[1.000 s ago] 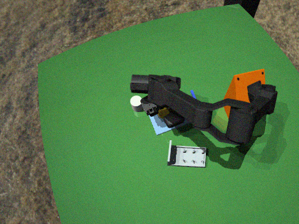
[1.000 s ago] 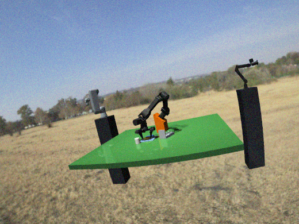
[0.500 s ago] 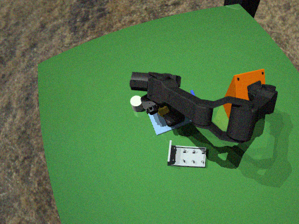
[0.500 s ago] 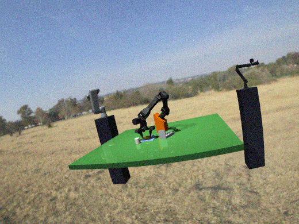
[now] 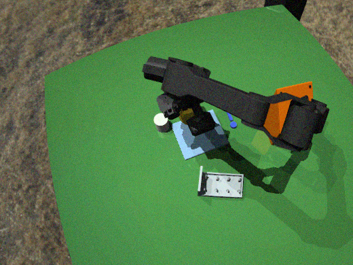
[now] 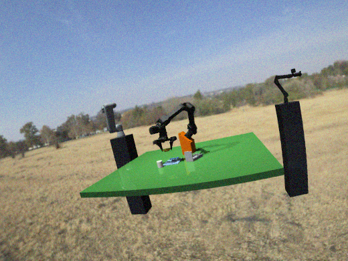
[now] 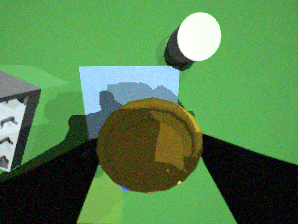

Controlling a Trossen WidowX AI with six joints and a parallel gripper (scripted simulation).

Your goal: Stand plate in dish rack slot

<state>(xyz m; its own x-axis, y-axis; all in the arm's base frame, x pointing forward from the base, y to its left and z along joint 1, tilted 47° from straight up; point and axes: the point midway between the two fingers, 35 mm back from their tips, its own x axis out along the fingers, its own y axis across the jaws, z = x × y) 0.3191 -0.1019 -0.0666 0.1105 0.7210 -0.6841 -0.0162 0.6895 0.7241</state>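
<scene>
The grey dish rack is 20 mm behind my gripper tip, 200 mm to the left of it and 80 mm below it. The rest, counted from my gripper tip: yellow plate: 10 mm above; then white cup: 80 mm ahead, 50 mm to the right, 80 mm below; then blue spoon: 140 mm behind, 10 mm to the left, 100 mm below.
</scene>
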